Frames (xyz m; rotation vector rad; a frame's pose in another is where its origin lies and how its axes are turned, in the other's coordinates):
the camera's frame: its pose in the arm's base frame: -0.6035 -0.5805 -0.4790 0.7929 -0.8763 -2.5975
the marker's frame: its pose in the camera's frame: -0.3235 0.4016 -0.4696 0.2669 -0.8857 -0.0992
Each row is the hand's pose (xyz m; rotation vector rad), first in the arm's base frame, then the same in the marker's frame.
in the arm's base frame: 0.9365 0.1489 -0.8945 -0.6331 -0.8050 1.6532
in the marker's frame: -0.7286 -1.1170 0.8106 -1.6779 0.0996 -1.2767
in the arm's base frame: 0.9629 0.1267 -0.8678 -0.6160 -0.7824 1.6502
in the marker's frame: -0.7561 -1.0837 0.8166 -1.6566 0.0798 -1.2841
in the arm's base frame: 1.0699 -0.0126 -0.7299 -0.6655 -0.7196 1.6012
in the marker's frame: -0.8757 -0.8951 0.8210 -1.6011 0.1099 -1.3640
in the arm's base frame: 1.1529 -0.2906 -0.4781 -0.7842 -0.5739 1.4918
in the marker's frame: -0.9911 -0.5308 0.7821 -1.4627 0.1937 -1.5355
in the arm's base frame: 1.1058 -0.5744 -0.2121 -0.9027 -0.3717 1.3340
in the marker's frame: -0.9807 -0.1452 0.7137 -1.2503 0.2750 -1.7489
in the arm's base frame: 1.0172 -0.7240 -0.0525 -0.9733 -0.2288 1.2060
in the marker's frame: -0.9114 0.0767 0.6727 -1.0848 0.3238 -1.8984
